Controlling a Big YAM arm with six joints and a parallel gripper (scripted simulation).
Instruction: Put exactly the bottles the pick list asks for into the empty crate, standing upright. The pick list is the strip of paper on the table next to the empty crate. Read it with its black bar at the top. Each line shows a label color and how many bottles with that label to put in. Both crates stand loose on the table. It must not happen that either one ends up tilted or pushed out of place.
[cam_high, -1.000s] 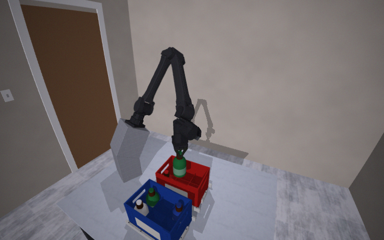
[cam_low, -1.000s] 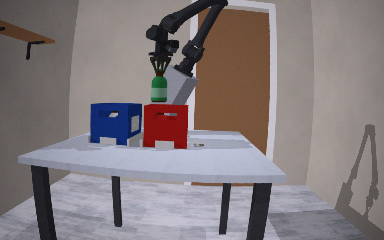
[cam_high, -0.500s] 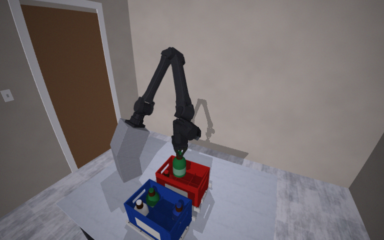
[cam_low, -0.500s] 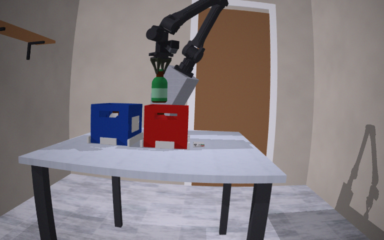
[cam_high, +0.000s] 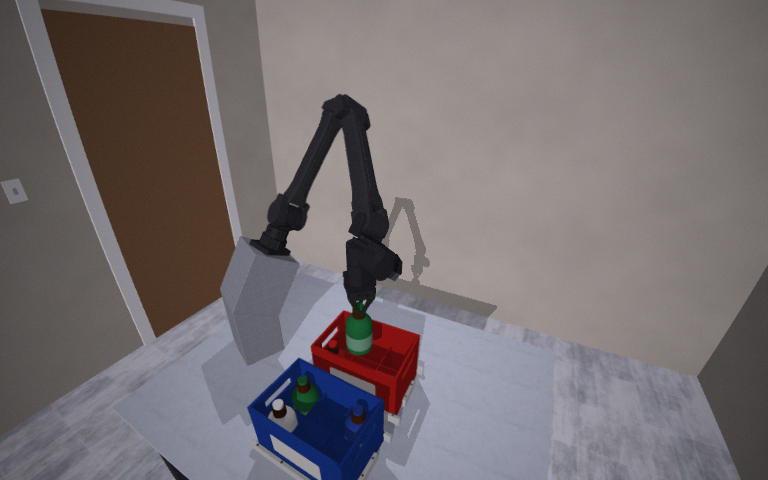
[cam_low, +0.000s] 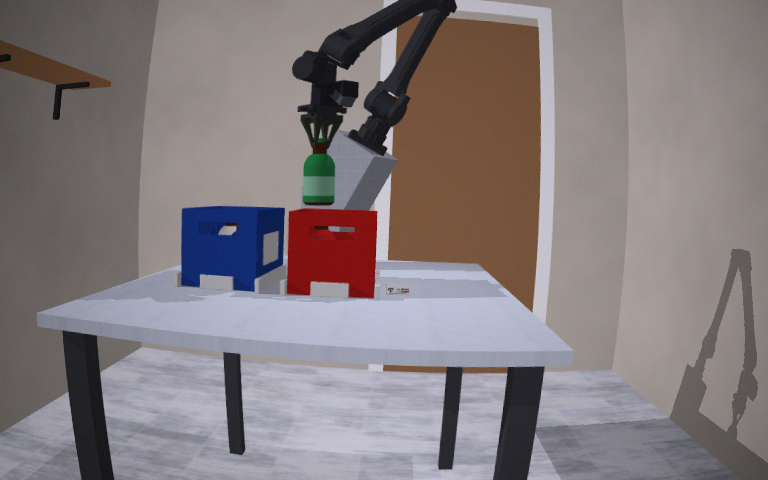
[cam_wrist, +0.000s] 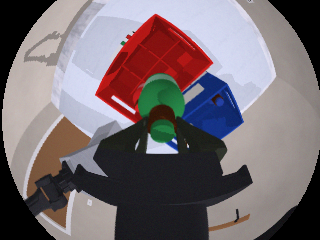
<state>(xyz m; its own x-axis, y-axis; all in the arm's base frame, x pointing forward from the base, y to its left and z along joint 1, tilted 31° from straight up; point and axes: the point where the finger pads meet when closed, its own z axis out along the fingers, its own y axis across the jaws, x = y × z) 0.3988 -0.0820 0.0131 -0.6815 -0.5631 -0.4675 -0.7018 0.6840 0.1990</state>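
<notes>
The red crate lies 10 mm behind my hand, 40 mm to the left of it and 240 mm below it. Round my hand: blue crate (200 mm to the right, 240 mm below); red-label bottle (100 mm behind, 10 mm to the right, 240 mm below); blue bottle (90 mm ahead, 150 mm to the right, 240 mm below).
</notes>
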